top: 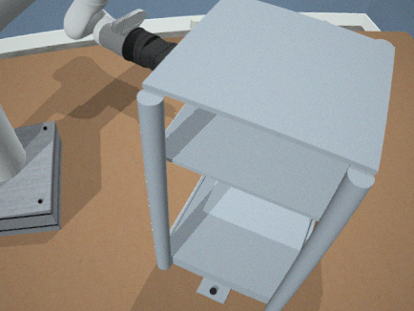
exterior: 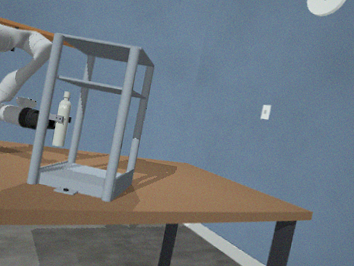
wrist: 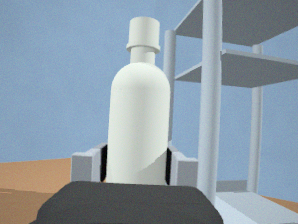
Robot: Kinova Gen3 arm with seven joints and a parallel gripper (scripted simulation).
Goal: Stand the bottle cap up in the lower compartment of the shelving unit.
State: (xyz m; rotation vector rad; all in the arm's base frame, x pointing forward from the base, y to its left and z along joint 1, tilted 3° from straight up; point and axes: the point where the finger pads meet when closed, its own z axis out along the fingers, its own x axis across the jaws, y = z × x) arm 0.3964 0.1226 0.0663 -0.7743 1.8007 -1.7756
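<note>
Now: hand 300 mm to the left of the shelving unit, 40 mm below it and 40 mm short of it.
</note>
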